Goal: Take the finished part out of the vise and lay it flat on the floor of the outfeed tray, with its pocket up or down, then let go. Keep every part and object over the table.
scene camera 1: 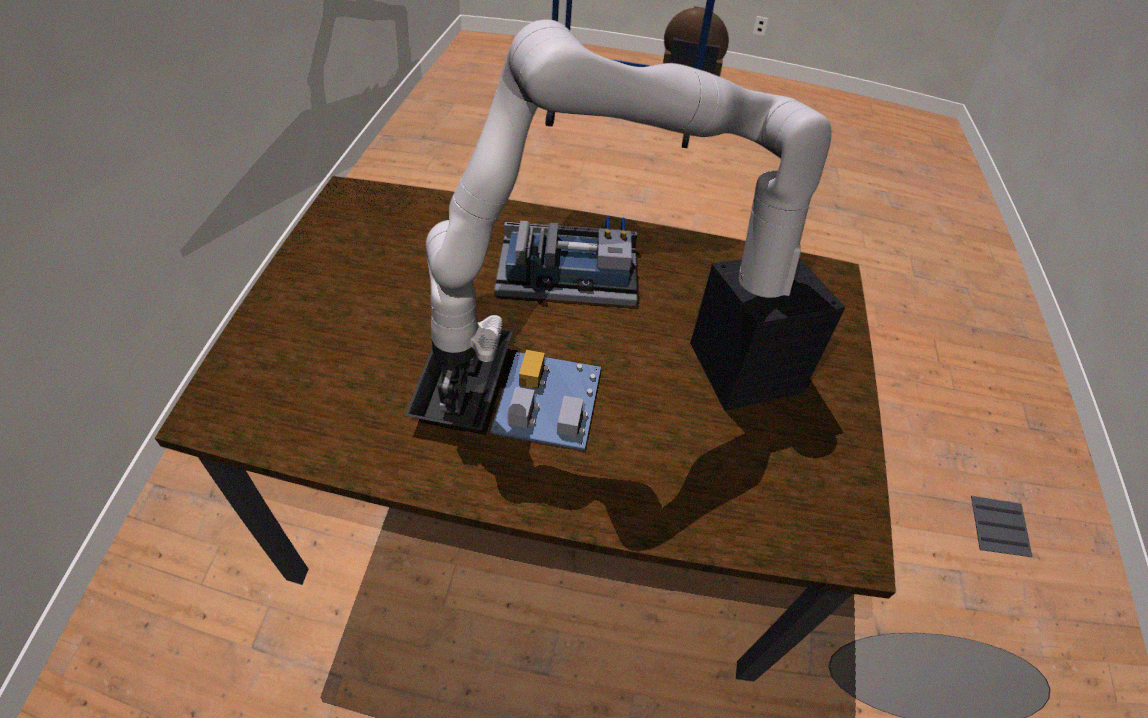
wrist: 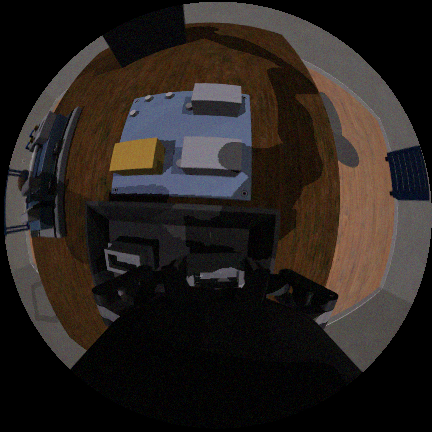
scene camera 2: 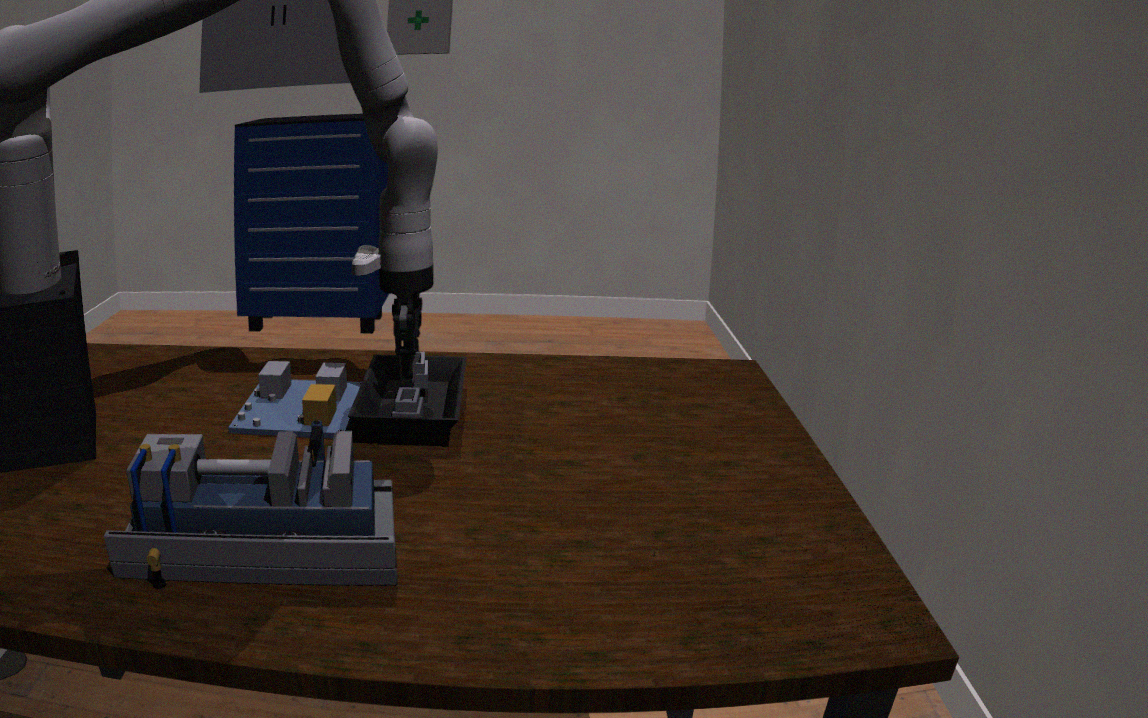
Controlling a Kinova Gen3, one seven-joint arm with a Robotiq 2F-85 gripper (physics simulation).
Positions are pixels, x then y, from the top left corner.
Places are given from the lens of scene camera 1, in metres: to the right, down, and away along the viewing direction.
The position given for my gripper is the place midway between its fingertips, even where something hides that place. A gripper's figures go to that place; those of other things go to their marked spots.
my gripper (scene camera 1: 457, 395): -0.21, 0.07, 1.22
yellow block (scene camera 1: 531, 370): -0.08, 0.02, 1.26
